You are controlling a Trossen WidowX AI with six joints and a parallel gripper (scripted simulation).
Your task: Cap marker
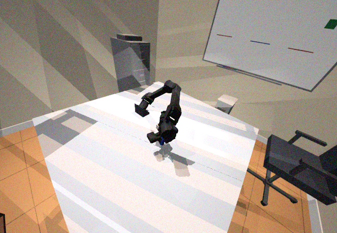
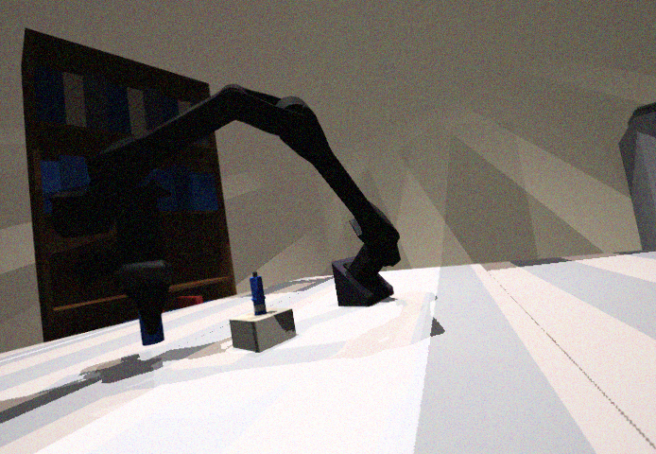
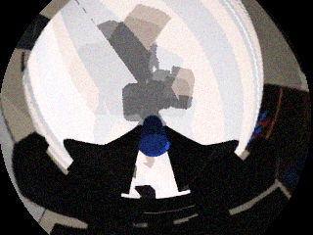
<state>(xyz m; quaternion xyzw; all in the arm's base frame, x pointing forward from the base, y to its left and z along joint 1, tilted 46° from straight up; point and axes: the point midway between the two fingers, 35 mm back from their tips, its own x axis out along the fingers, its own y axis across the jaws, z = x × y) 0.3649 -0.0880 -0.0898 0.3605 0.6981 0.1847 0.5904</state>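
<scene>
Now: the holder block 12 cm to the left of my gripper tip, 11 cm behind it and 2 cm below it. Round my gripper tip: blue cap: 1 cm above.
</scene>
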